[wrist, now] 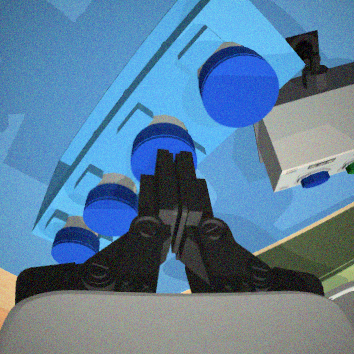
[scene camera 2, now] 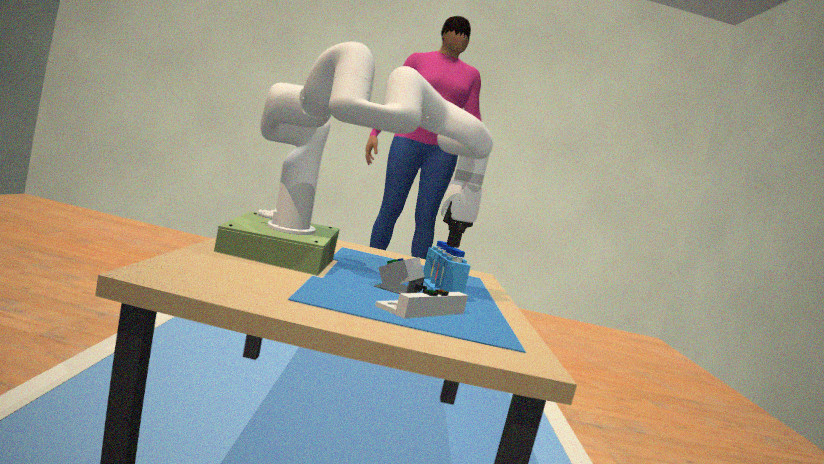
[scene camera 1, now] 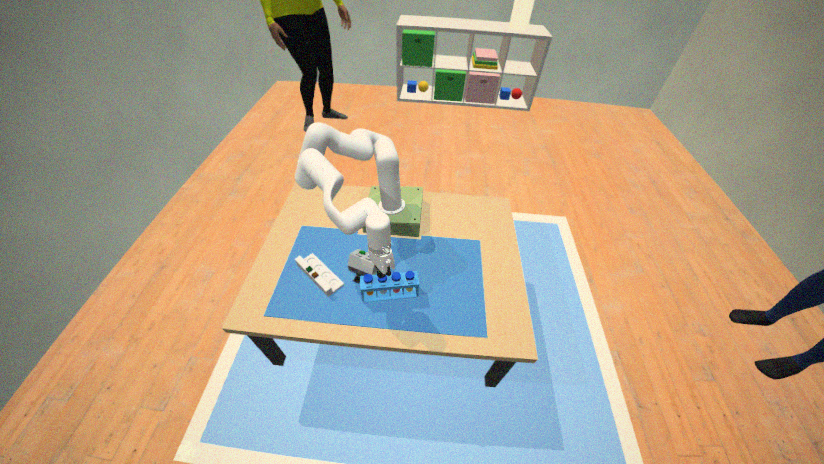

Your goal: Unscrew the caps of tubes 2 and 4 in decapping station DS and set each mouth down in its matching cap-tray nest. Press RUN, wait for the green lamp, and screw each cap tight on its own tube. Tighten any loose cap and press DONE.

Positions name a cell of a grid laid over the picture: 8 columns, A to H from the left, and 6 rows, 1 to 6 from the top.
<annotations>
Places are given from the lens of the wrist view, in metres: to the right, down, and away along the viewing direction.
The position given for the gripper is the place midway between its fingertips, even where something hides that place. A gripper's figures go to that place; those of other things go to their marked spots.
gripper (wrist: D3): 0.00, 0.00, 0.14
grey button box (wrist: G3): 0.09, -0.03, 0.20
</annotations>
